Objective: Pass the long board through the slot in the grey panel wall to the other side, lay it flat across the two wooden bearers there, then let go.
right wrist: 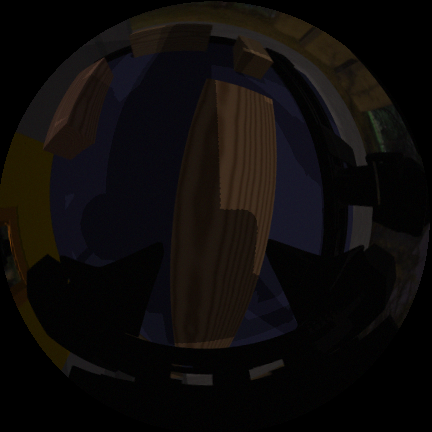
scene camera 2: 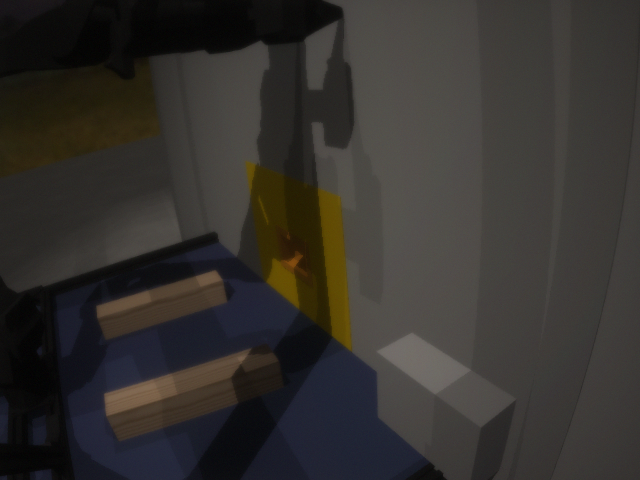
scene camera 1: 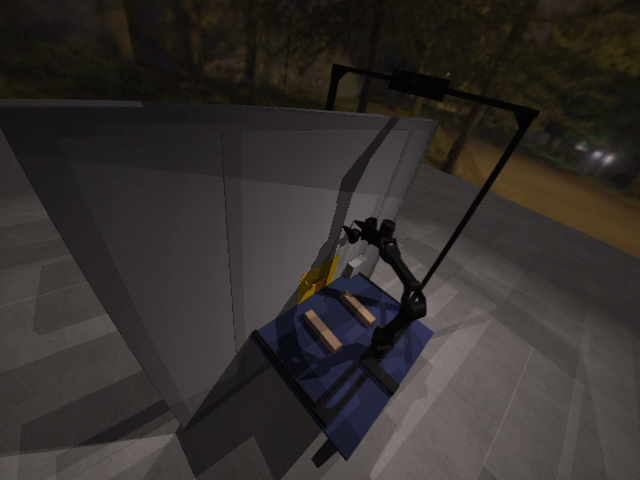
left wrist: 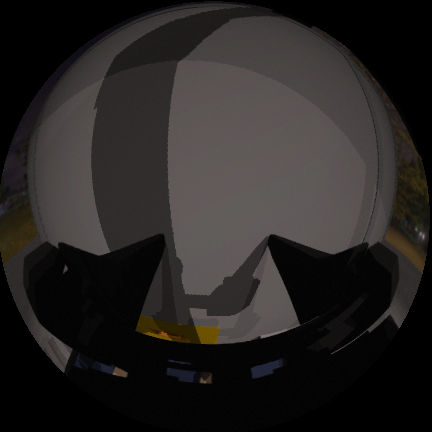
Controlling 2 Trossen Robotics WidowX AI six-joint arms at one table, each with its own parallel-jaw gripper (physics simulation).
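Places are measured from the left arm's base along level axes (x ahead, y left, z up), in metres.
Where they show: left gripper, fingertip midpoint: (scene camera 2: 316,17) (scene camera 1: 348,223) (left wrist: 217,240); right gripper, fingertip midpoint: (right wrist: 214,246); left arm's base, origin of the base link: (scene camera 2: 33,397) (scene camera 1: 376,351); right arm's base, origin of the base link: (right wrist: 340,186).
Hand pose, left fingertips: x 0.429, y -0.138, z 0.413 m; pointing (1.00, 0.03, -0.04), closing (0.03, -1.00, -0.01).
Observation:
Things, the pixels of their top centre, and the offset from my left fingertips. "spot": a spot on its surface instead. Level surfaces: height alone.
- long wooden board, middle of its top: (right wrist: 216,286) dx +0.269, dy +0.077, dz -0.399 m
- blue table top, its level: dz -0.432 m
- slot, surface spot: (scene camera 2: 291,257) spot: dx +0.015, dy +0.162, dz -0.352 m
- yellow patch, surface spot: (scene camera 2: 332,248) spot: dx +0.002, dy +0.015, dz -0.281 m
- white block, surface spot: (scene camera 2: 442,395) spot: dx -0.043, dy -0.225, dz -0.332 m
The long wooden board (right wrist: 241,153) lies on the blue table top (right wrist: 300,193), on the right arm's side of the grey panel wall (scene camera 1: 280,200) (scene camera 2: 423,143) (left wrist: 250,153). My right gripper (right wrist: 214,246) is open and hangs over the board, which runs lengthwise between its fingers in the right wrist view. The slot (scene camera 1: 316,282) (scene camera 2: 291,257) (left wrist: 169,333) sits in a yellow patch (scene camera 2: 332,248) low on the wall. Two wooden bearers (scene camera 1: 323,330) (scene camera 1: 357,308) (scene camera 2: 161,302) (scene camera 2: 191,390) lie on the blue top (scene camera 1: 347,419) (scene camera 2: 347,419). My left gripper (scene camera 1: 353,233) (left wrist: 217,240) is open and empty, facing the wall above the slot.
A white block (scene camera 1: 356,264) (scene camera 2: 442,395) stands against the wall beside the slot. Several short wooden blocks (right wrist: 76,109) (right wrist: 171,38) (right wrist: 252,54) lie around the board. A black overhead frame (scene camera 1: 499,167) spans the table.

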